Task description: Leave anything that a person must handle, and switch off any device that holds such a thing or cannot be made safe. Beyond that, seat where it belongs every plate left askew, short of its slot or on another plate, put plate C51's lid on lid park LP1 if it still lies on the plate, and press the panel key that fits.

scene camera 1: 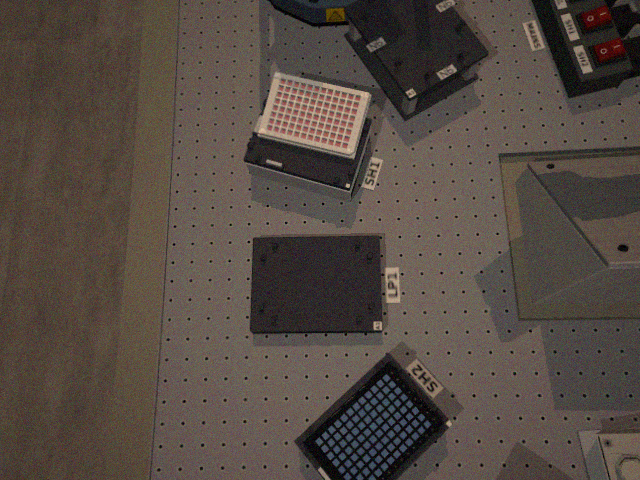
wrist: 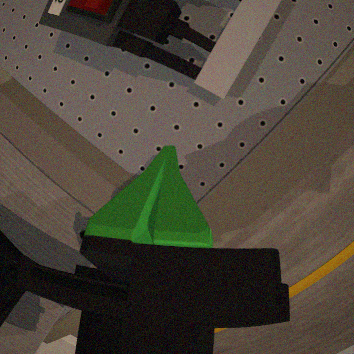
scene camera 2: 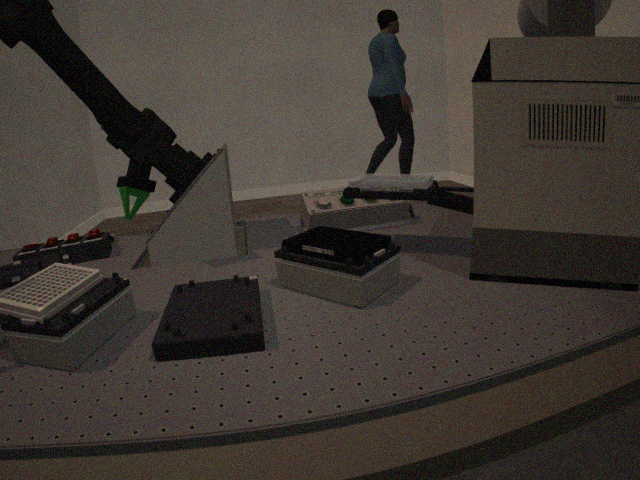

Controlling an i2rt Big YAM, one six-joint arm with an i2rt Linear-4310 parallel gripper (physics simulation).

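Places are measured from the arm's base along level axes (x left, y back, z up), in millimetres.
Pixels of known places: gripper, between the fingertips: point(wrist: 169, 152) point(scene camera 2: 128, 219); arm's base, origin of its link: point(scene camera 2: 194, 179).
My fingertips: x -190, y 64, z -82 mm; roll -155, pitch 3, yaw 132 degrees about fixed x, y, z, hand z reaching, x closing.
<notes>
For each thing: its top centre in the pictures, then the offset to it from my fingertips. "spot": a spot on its surface instead.
- mains strip, a spot on its surface: point(wrist: 114, 31) spot: dx -34, dy -82, dz -11 mm
- white plate, centre of its top: point(scene camera 1: 313, 109) point(scene camera 2: 46, 279) dx +55, dy -484, dz +34 mm
- shaker SH1, a spot on its surface: point(scene camera 2: 77, 338) spot: dx +116, dy -552, dz -15 mm
- Lid park LP1, centre of its top: point(scene camera 2: 209, 298) point(scene camera 1: 315, 280) dx +263, dy -476, dz -13 mm
- black plate, centre of its top: point(scene camera 1: 373, 433) point(scene camera 2: 336, 238) dx +433, dy -405, dz +22 mm
- shaker SH2, a spot on its surface: point(scene camera 2: 336, 281) spot: dx +421, dy -463, dz -16 mm
- key panel, centre of its top: point(scene camera 2: 354, 187) dx +525, dy -113, dz +37 mm
- black nest, centre of its top: point(scene camera 1: 416, 21) point(scene camera 2: 19, 259) dx -74, dy -356, dz +29 mm
- blue round device, a spot on its surface: point(scene camera 1: 310, 14) spot: dx -127, dy -499, dz -23 mm
- tall grey box, a spot on its surface: point(scene camera 2: 553, 191) spot: dx +709, dy -507, dz +86 mm
My gripper point(scene camera 2: 129, 215) point(wrist: 169, 152) is shut and empty, its green fingers together, above the board near the mains strip point(scene camera 1: 598, 80) point(scene camera 2: 88, 250) point(wrist: 114, 31). A white plate point(scene camera 1: 316, 114) point(scene camera 2: 51, 288) with red wells lies askew on shaker SH1 point(scene camera 1: 305, 173) point(scene camera 2: 77, 338), shifted off its black top towards one side. Lid park LP1 point(scene camera 1: 316, 284) point(scene camera 2: 211, 315) is a bare black block. A black plate point(scene camera 1: 373, 431) point(scene camera 2: 336, 242) with blue wells sits on shaker SH2 point(scene camera 2: 336, 281). No plate name is readable. The key panel point(scene camera 2: 361, 218) shows a white and a green key, partly covered.
A black nest point(scene camera 1: 413, 46) and a blue round device point(scene camera 1: 310, 14) with a yellow warning label are at the top. A wedge bracket point(scene camera 2: 201, 222) stands behind LP1. A tall grey box point(scene camera 2: 553, 191) stands at right. A person point(scene camera 2: 388, 77) is in the background.
</notes>
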